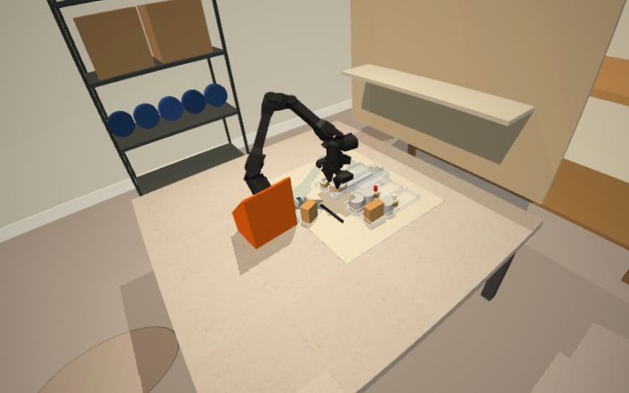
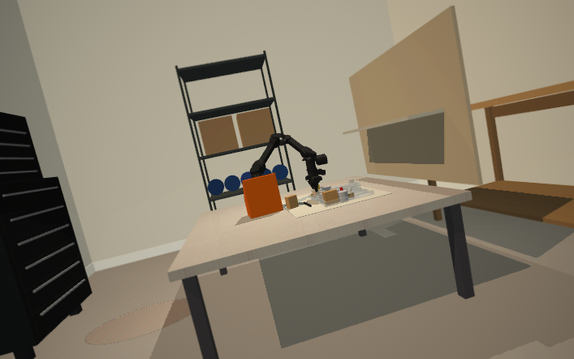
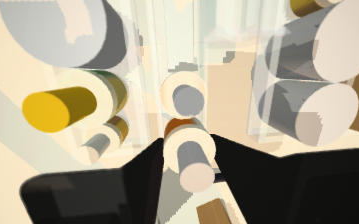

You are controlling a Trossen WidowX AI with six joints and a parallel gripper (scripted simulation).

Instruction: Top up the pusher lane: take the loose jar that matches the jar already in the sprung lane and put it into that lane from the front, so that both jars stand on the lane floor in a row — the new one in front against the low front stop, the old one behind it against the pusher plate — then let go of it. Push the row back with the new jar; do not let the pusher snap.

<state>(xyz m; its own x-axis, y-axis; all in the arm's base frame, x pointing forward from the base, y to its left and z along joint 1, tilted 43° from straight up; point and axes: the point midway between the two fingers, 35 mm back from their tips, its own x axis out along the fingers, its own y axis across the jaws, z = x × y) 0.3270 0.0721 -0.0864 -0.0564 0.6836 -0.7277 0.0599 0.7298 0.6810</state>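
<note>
Right now the black stick is 9 cm behind my gripper tip, 8 cm to the right of it and 4 cm below it. Also, from my gripper tip: tan box (17 cm behind, 4 cm to the right, 2 cm below).
</note>
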